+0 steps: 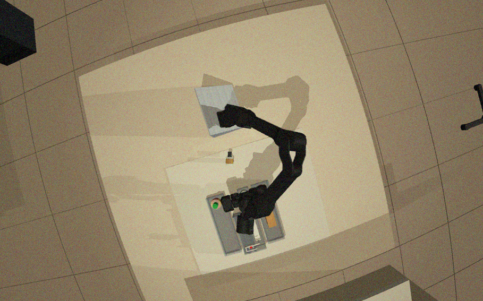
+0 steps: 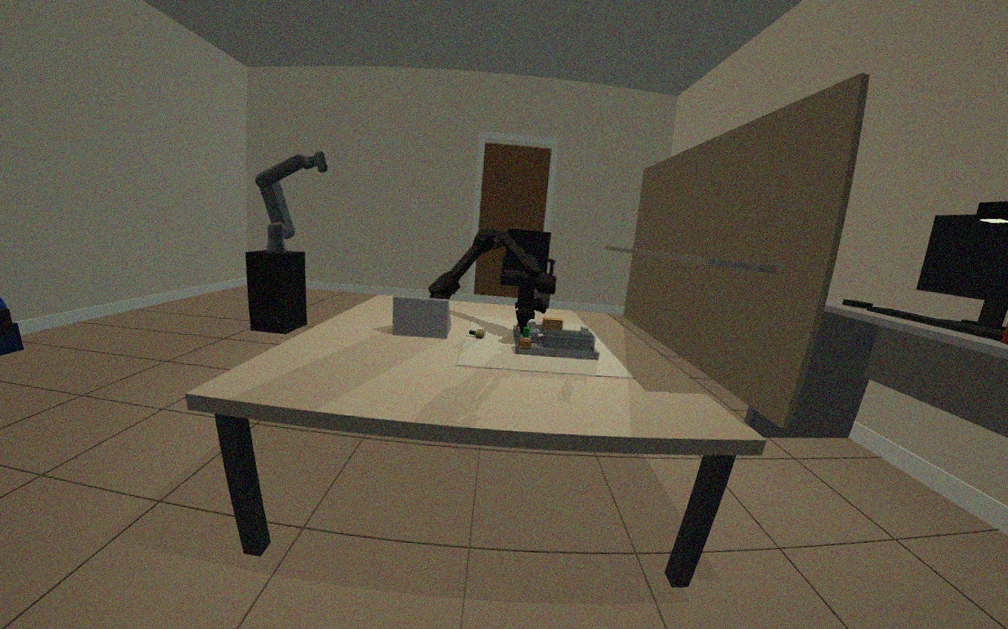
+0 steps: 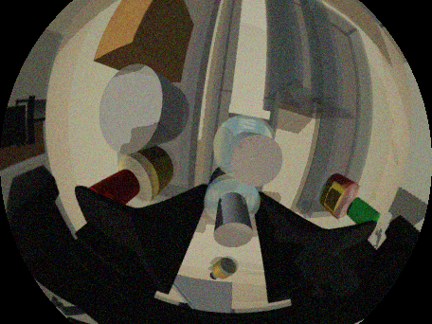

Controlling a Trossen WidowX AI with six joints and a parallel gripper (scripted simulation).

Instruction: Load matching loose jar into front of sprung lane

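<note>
My gripper tip is now 80 mm to the right of the grey cylinder and 50 mm short of it. Also, from my gripper tip: red mark (220 mm ahead, 40 mm above, 30 mm to the right); brown box (120 mm ahead, 80 mm to the left, 10 mm above).
</note>
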